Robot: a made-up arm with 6 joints.
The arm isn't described. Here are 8 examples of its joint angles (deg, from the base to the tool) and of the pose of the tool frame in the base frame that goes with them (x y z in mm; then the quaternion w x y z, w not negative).
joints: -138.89 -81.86 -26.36 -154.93 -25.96 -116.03
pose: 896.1 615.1 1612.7 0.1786 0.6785 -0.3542 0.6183
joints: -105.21 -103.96 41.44 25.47 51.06 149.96
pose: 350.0 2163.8 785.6 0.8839 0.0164 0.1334 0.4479
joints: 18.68 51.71 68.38 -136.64 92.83 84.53
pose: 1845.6 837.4 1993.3 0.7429 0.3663 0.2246 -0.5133
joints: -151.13 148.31 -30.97 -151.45 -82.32 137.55
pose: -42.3 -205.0 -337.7 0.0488 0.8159 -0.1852 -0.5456
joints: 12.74 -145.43 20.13 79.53 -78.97 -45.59
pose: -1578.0 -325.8 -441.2 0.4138 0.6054 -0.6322 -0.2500
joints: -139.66 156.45 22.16 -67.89 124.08 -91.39
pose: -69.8 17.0 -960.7 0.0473 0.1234 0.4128 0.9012
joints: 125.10 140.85 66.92 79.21 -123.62 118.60
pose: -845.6 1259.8 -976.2 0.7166 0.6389 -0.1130 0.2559
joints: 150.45 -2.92 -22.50 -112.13 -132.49 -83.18
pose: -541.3 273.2 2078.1 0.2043 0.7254 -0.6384 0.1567
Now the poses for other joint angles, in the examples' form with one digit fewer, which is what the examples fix.
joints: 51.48 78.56 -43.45 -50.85 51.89 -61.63
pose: 776 832 706 0.837 0.261 0.377 -0.300
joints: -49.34 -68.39 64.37 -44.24 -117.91 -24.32
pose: -1360 1381 2049 0.994 -0.039 -0.039 -0.098
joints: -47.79 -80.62 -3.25 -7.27 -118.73 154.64
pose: -1120 905 1864 0.324 -0.828 0.385 0.247
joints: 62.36 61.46 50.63 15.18 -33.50 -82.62
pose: 1136 1843 1641 0.801 0.299 0.489 0.173
